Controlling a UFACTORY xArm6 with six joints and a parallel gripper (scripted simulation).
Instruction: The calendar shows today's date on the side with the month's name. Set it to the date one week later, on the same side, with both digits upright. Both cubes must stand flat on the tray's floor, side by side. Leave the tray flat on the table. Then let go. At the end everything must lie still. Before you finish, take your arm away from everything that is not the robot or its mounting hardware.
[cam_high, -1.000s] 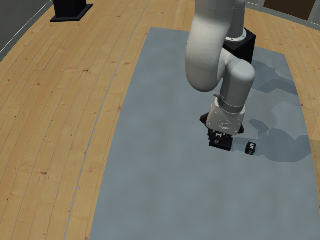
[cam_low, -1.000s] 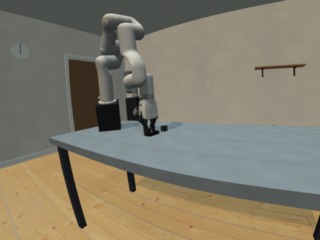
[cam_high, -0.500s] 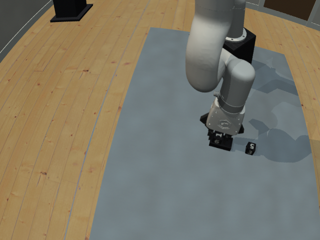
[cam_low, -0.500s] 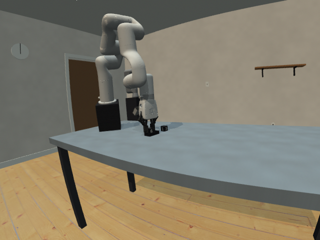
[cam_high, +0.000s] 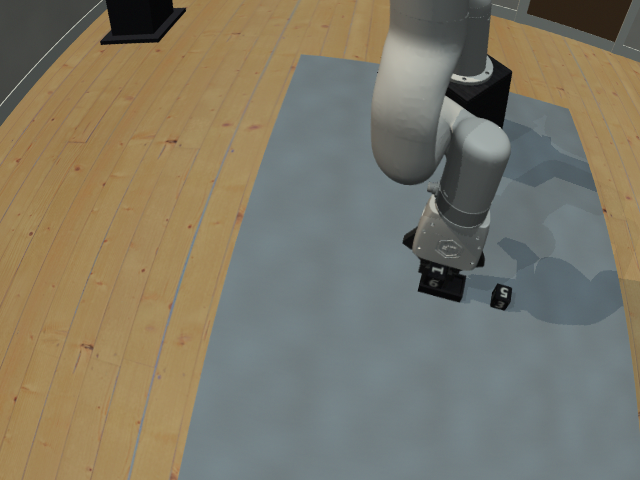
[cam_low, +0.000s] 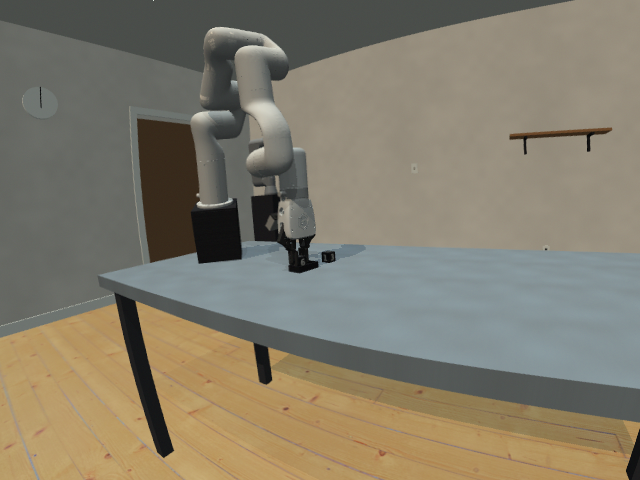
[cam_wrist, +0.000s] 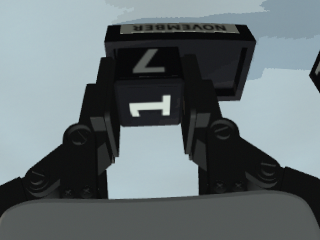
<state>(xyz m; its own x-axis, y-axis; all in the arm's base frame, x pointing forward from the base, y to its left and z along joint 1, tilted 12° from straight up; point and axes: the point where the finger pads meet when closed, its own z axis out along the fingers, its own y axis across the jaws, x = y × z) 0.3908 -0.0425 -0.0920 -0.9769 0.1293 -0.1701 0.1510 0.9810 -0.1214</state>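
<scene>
My gripper is now 2 cm to the right of the black tray and 3 cm above it.
</scene>
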